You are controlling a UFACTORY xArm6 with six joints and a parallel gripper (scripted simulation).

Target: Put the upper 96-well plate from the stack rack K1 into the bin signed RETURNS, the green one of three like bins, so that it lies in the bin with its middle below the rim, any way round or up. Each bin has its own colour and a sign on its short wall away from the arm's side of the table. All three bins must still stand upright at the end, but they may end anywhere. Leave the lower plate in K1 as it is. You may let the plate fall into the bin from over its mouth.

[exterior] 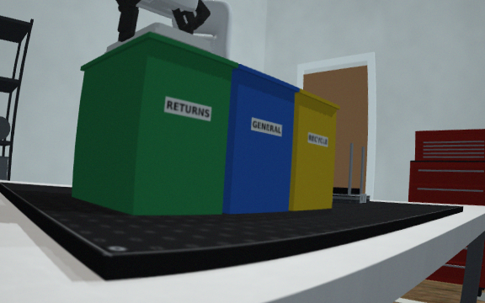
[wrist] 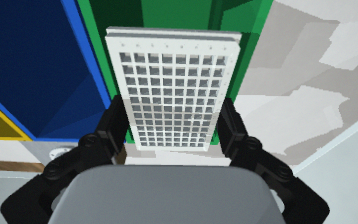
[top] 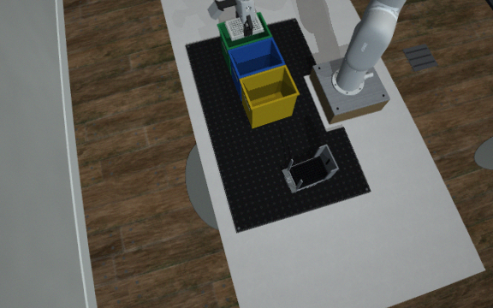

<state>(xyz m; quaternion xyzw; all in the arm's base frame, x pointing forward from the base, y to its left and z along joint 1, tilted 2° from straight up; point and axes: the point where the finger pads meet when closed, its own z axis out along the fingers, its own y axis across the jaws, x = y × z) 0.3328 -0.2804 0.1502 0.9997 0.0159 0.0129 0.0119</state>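
Now: the white 96-well plate 10 mm below my hand. From my hand the other things lie so: green returns bin (120 mm below); then yellow recycle bin (10 mm behind, 260 mm to the left, 120 mm below); then blue general bin (130 mm to the left, 120 mm below).
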